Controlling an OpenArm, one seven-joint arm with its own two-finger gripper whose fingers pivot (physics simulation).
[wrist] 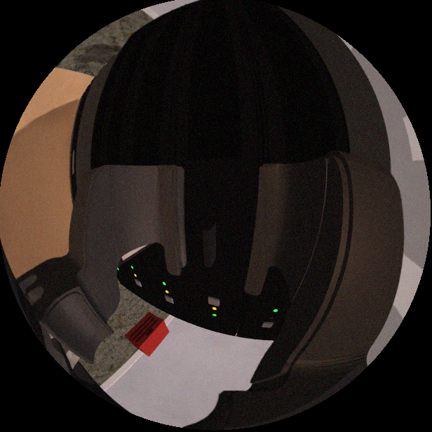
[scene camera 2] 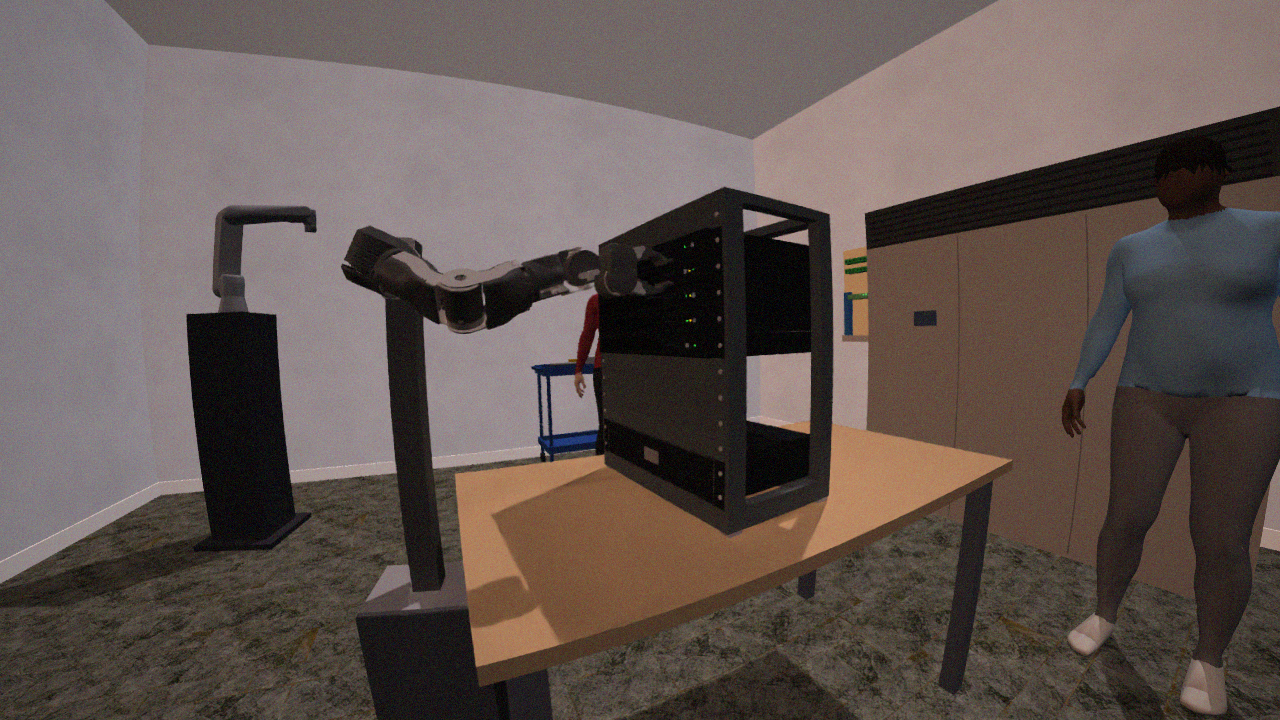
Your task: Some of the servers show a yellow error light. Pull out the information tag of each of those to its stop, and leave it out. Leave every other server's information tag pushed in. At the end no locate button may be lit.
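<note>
The black servers (scene camera 2: 660, 308) (wrist: 220, 100) sit stacked in the rack (scene camera 2: 733, 376). In the wrist view, a yellow light (wrist: 214, 308) shows beside a green one between the fingertips' directions. More yellow lights (wrist: 167, 291) show on two servers to the left; the server at right shows a green light (wrist: 275, 310). Small grey squares, such as this pale square (wrist: 213, 301), sit by the lights; none looks lit. A dark grey upright piece (wrist: 210, 245), perhaps an information tag, shows between the fingers, untouched. My gripper (scene camera 2: 666, 272) (wrist: 218, 226) is partly open and empty, close before the server fronts. Other tags are too dark to tell.
The rack stands on a wooden table (scene camera 2: 572, 573) (wrist: 40, 200). A red box (wrist: 148, 334) shows beyond the servers. A blue cart (scene camera 2: 568, 441) and a person in red (scene camera 2: 588, 344) are behind the rack; a person in light blue (scene camera 2: 1181, 295) stands at right.
</note>
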